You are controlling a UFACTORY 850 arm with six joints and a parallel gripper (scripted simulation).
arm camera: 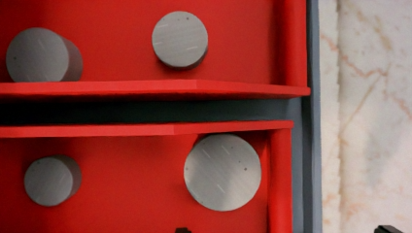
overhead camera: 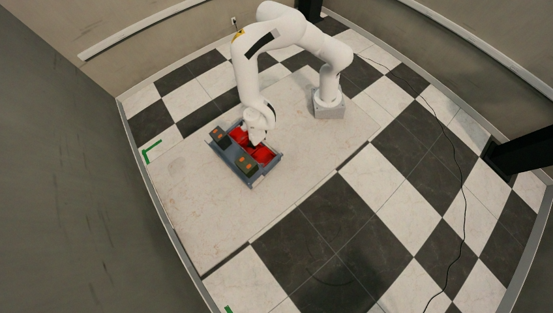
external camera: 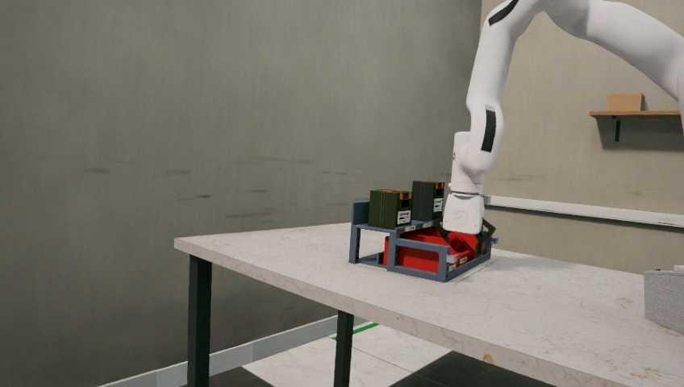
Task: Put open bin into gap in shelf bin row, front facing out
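Right now the large grey disc is 3 cm ahead of my hand, 4 cm to the right of it and 3 cm below it. The rest, counted from my hand: red open bin (8 cm ahead, 1 cm below); then grey-blue shelf (10 cm ahead, 2 cm above); then dark grey box (18 cm ahead, 11 cm to the right, 11 cm above).
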